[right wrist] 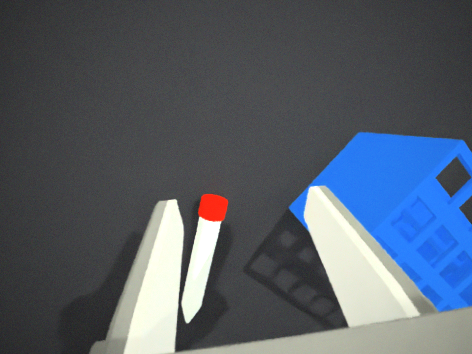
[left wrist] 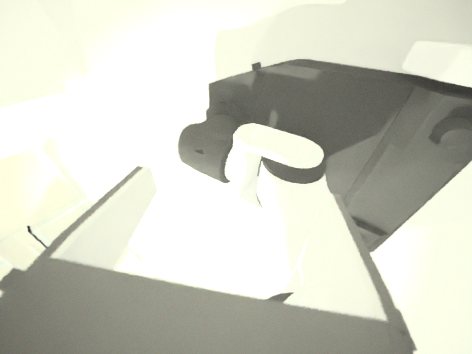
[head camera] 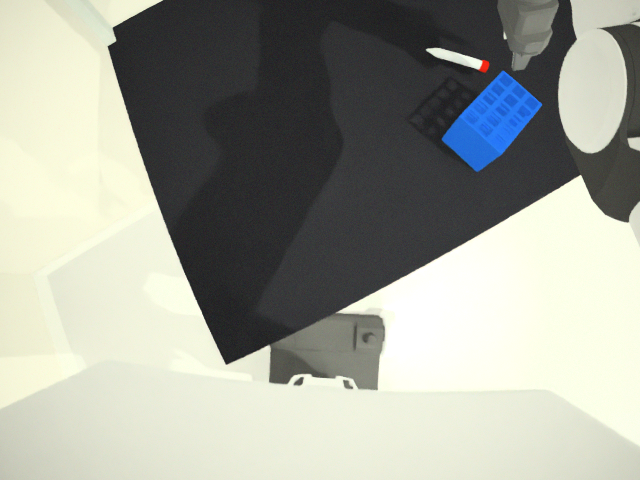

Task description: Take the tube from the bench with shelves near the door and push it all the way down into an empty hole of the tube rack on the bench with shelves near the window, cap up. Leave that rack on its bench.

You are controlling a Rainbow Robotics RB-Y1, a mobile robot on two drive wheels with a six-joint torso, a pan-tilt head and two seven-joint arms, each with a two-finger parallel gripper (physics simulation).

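Places are measured from the robot's base along level axes (x down, y back, z left), in millimetres.
Pixels of known places: left gripper, fingertip midpoint: [left wrist: 233, 191]; right gripper, fingertip midpoint: [right wrist: 244, 207] [head camera: 513, 52]; robot's base, link origin: [head camera: 326, 326].
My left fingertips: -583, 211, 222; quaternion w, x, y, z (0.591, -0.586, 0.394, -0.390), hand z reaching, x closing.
Note:
For each thing: its top centre in the pictures, then the offset to it from my left fingertips, as dx, dy, dz. Level surfaces: height alone.
- white tube with a red cap, top centre: [right wrist: 199, 275] [head camera: 459, 53] -351, -863, -443
- black bench top, surface height: dx -331
- blue tube rack, top centre: [right wrist: 459, 270] [head camera: 502, 109] -408, -712, -478
The white tube with a red cap [head camera: 457, 59] [right wrist: 203, 260] lies on its side on the black bench top [head camera: 392, 206] [right wrist: 200, 90]. The blue tube rack [head camera: 478, 142] [right wrist: 370, 175] stands close beside it, its grid of square holes facing up; no tube shows in the holes in view. My right gripper [head camera: 519, 63] [right wrist: 244, 207] is open and empty, pointing down above the bench. In the right wrist view the tube appears between its fingers, nearer the left-hand one, and the other finger overlaps the rack. My left gripper [left wrist: 233, 191] is open and empty, away from the bench.
My right arm [head camera: 591, 93] is at the right of the head view. The robot's grey base [head camera: 320, 335] shows below the bench's near edge and in the left wrist view [left wrist: 350, 110]. A pale wall and post [head camera: 82, 20] stand beyond the bench's left corner.

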